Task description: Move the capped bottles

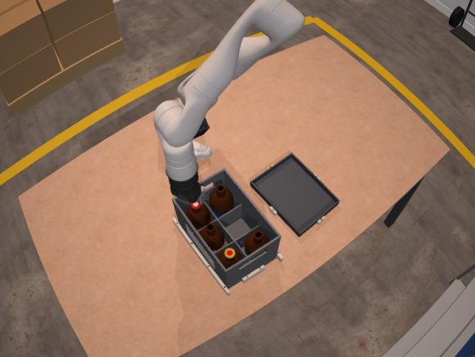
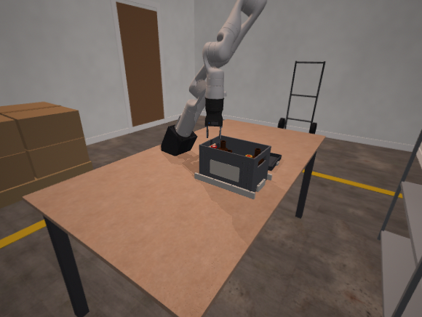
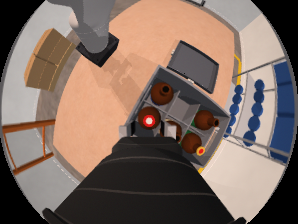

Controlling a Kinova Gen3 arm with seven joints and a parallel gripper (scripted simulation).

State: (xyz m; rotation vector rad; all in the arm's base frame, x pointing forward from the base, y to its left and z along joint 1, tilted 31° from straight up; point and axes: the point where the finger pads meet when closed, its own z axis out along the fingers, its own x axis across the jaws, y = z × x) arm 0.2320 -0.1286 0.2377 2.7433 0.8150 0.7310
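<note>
The bottle lies 14 cm below my hand. Also, from my hand: dark tray 33 cm to the left, 21 cm below, 6 cm ahead; then dark grey crate 14 cm below, 9 cm ahead, 5 cm to the left.
</note>
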